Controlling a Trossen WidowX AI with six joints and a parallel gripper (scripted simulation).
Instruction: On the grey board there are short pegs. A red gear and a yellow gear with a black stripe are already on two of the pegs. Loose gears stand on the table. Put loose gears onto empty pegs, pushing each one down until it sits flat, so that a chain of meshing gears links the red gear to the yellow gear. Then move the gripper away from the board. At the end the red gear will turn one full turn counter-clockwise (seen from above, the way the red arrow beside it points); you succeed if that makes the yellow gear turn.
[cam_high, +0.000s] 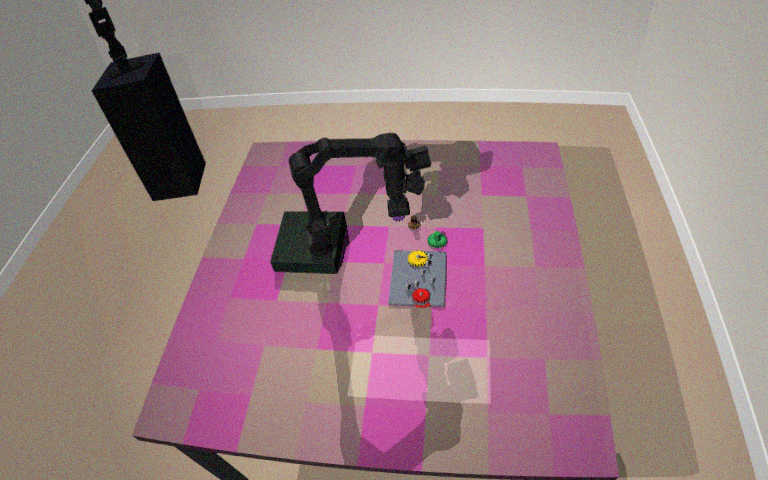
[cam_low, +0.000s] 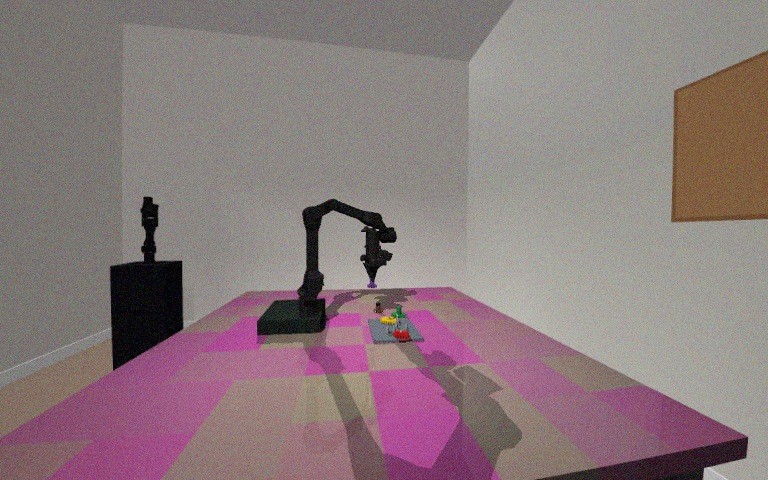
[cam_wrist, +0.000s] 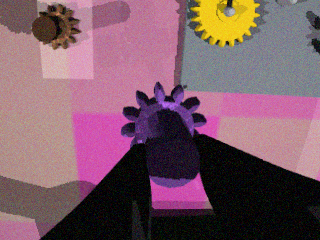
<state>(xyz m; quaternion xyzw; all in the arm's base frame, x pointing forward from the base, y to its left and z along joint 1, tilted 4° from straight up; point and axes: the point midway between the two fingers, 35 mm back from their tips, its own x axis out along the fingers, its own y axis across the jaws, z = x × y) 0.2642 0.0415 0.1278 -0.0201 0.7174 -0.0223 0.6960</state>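
Right now the red gear is 220 mm to the right of my gripper tip, 150 mm below it and 40 mm ahead of it. From my gripper tip the other things lie so: yellow gear (150 mm below, 80 mm to the right, 50 mm ahead); purple gear (10 mm below); brown gear (150 mm below, 80 mm to the left, 50 mm ahead).
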